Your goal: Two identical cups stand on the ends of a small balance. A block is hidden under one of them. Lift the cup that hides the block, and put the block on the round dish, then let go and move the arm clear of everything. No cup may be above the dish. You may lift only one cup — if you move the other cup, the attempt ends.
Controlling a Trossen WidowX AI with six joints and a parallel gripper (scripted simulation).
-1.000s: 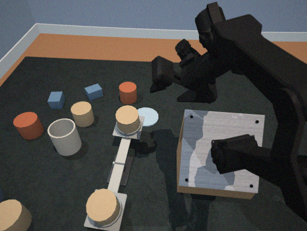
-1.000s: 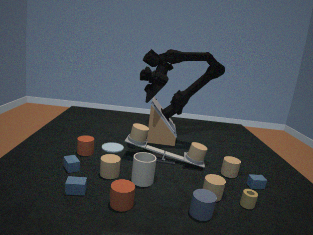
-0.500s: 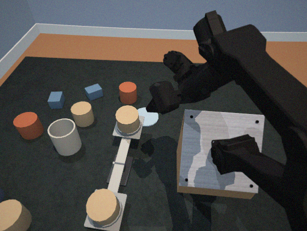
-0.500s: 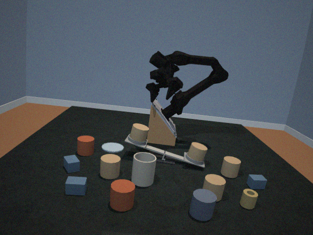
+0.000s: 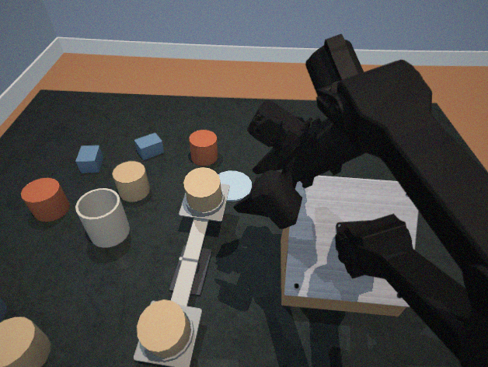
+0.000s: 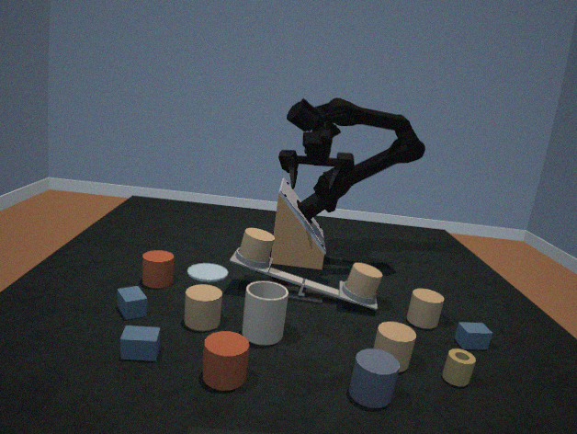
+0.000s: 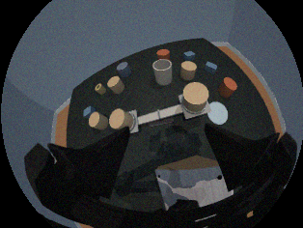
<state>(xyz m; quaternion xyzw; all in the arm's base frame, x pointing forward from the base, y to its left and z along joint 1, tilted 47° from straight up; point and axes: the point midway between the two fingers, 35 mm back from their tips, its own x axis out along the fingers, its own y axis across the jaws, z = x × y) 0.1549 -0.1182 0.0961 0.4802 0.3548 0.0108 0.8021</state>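
Right now my gripper tip is 190 mm above the mint block, 130 mm to the right of it and 120 mm short of it. Round my gripper tip: blue-grey cylinder 440 mm ahead, 200 mm below, 100 mm to the left; pale blue round dish 230 mm to the right, 230 mm below, 20 mm ahead; white hollow cylinder 280 mm ahead, 190 mm below, 100 mm to the right.
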